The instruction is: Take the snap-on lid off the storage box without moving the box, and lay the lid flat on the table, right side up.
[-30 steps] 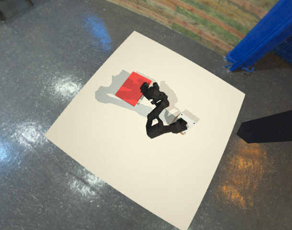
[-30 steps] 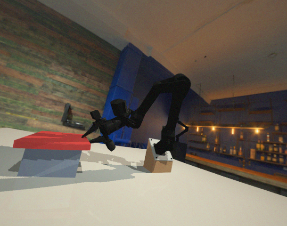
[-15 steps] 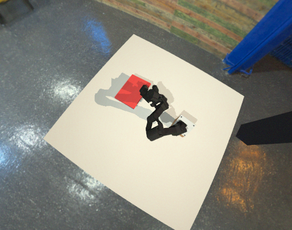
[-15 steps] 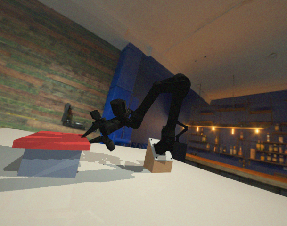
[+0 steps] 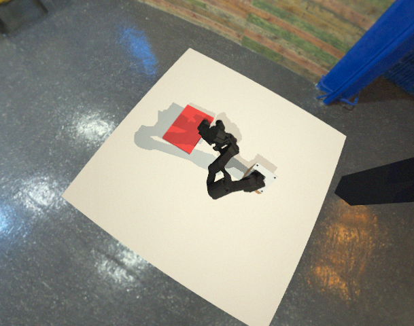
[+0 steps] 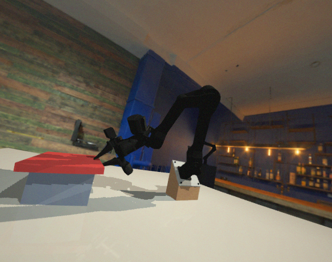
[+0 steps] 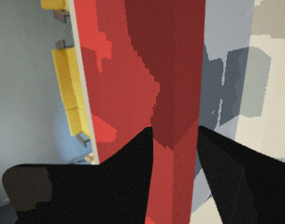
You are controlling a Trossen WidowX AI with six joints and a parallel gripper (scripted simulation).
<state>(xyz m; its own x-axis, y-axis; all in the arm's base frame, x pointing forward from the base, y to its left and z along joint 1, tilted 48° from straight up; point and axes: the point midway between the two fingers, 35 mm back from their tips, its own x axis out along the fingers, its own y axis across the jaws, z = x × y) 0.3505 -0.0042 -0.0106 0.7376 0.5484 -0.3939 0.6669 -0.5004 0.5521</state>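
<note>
Now: gripper tip 80 mm short of the red lid and 10 mm to the right of it. Also, from my gripper tip: storage box (70 mm ahead, 50 mm below, 10 mm to the left).
</note>
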